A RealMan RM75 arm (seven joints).
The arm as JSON. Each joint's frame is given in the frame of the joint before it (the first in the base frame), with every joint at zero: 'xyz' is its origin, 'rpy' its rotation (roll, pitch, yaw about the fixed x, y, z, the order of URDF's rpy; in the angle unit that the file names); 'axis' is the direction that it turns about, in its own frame. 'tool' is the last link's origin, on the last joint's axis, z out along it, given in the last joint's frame.
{
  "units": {
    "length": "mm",
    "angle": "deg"
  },
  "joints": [
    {
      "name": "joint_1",
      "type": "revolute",
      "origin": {
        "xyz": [
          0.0,
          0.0,
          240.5
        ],
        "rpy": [
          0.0,
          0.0,
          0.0
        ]
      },
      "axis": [
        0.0,
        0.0,
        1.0
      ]
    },
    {
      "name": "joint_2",
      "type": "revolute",
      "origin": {
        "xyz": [
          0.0,
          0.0,
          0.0
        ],
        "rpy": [
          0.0,
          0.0,
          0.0
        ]
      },
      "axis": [
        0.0,
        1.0,
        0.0
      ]
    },
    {
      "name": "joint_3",
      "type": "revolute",
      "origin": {
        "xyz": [
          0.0,
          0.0,
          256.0
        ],
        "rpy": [
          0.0,
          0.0,
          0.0
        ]
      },
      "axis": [
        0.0,
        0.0,
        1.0
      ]
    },
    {
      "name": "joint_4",
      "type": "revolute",
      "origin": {
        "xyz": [
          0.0,
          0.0,
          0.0
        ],
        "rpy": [
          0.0,
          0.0,
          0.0
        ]
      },
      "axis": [
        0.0,
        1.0,
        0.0
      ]
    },
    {
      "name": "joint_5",
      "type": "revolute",
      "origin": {
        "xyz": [
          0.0,
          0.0,
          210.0
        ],
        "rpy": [
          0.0,
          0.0,
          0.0
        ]
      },
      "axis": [
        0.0,
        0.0,
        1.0
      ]
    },
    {
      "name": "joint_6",
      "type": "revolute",
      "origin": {
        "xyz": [
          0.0,
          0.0,
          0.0
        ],
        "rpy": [
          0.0,
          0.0,
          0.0
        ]
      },
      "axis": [
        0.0,
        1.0,
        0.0
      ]
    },
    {
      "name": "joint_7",
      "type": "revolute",
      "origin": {
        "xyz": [
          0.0,
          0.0,
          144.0
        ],
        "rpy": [
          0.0,
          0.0,
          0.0
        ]
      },
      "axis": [
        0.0,
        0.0,
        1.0
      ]
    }
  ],
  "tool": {
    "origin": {
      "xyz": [
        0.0,
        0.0,
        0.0
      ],
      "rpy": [
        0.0,
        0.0,
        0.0
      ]
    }
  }
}
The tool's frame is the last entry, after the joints.
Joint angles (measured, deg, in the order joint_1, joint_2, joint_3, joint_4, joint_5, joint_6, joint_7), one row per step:
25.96 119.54 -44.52 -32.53 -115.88 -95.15 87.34
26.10 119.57 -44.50 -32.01 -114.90 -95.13 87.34
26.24 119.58 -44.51 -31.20 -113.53 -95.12 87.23
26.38 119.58 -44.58 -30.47 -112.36 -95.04 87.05
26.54 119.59 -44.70 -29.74 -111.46 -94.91 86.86
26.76 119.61 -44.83 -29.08 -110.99 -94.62 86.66
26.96 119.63 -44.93 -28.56 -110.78 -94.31 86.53
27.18 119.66 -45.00 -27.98 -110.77 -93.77 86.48
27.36 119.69 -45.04 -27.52 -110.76 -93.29 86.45
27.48 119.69 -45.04 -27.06 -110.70 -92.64 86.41
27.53 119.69 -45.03 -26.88 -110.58 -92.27 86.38
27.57 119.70 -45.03 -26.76 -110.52 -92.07 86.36
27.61 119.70 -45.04 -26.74 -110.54 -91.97 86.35
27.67 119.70 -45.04 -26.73 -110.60 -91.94 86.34
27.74 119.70 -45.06 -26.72 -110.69 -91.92 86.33
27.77 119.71 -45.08 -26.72 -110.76 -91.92 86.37
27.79 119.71 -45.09 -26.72 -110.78 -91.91 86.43
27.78 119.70 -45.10 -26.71 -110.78 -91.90 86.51
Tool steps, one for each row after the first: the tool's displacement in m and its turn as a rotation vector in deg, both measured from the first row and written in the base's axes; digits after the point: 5 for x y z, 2 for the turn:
-0.00197 0.00097 -0.00042 0.34 1.00 -0.28
-0.00426 0.00186 -0.00102 0.80 2.39 -0.67
-0.00612 0.00270 -0.00167 1.21 3.49 -0.95
-0.00764 0.00321 -0.00281 1.43 4.34 -1.19
-0.00863 0.00374 -0.00445 1.49 4.74 -1.35
-0.00920 0.00417 -0.00600 1.47 4.89 -1.50
-0.00918 0.00465 -0.00809 1.39 4.80 -1.84
-0.00913 0.00514 -0.00978 1.37 4.72 -2.14
-0.00843 0.00586 -0.01123 1.53 4.54 -2.60
-0.00810 0.00653 -0.01171 1.74 4.47 -2.83
-0.00801 0.00686 -0.01211 1.82 4.44 -2.96
-0.00801 0.00713 -0.01226 1.85 4.36 -2.96
-0.00817 0.00734 -0.01238 1.83 4.30 -2.91
-0.00836 0.00750 -0.01256 1.76 4.22 -2.82
-0.00846 0.00747 -0.01276 1.67 4.18 -2.80
-0.00852 0.00754 -0.01281 1.63 4.16 -2.83
-0.00841 0.00749 -0.01279 1.59 4.17 -2.92

